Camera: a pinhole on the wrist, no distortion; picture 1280 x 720 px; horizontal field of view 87.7 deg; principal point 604.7 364.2 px. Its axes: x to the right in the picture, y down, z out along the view. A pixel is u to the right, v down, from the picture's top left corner.
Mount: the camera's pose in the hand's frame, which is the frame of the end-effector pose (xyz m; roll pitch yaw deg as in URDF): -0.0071 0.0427 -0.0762 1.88 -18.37 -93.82
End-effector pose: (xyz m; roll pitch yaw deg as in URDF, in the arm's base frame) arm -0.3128 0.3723 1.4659 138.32 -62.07 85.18
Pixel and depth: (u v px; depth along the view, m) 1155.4 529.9 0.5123
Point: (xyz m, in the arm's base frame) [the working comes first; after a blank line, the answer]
In the camera's frame: 0.4235 0.1274 0.5123

-0.0578 0.8740 1.2883
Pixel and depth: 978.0 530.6 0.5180
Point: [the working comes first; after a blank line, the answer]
In the camera's frame: 0.2902 0.1294 0.5180

0.0053 0.7740 1.3500
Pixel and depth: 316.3 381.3 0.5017
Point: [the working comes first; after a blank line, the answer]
In the camera's frame: -0.2172 0.0129 0.5017

0.2083 0.3147 1.4885
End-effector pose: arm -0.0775 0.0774 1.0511 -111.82 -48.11 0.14
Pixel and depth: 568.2 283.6 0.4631
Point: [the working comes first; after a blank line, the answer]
In the camera's frame: -0.0254 -0.0560 0.4631

0.1246 0.3255 0.7795
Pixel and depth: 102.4 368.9 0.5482
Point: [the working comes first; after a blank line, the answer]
In the camera's frame: -0.4133 0.0039 0.5482

0.4398 0.1441 0.6090
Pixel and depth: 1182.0 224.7 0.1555
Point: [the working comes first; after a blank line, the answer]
In the camera's frame: 0.1347 -0.0326 0.1555

-0.1033 0.1946 1.0069
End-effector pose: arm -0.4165 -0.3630 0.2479 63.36 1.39 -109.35
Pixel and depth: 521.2 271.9 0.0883
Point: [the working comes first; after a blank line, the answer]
In the camera's frame: -0.0111 -0.0122 0.0883

-0.3791 -0.3572 0.3231
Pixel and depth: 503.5 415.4 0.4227
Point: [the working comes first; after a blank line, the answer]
In the camera's frame: -0.0642 0.0325 0.4227

-0.5854 -0.3385 0.5946
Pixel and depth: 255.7 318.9 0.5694
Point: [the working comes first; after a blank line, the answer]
In the camera's frame: -0.2983 -0.0387 0.5694

-0.5066 -0.3117 0.8675
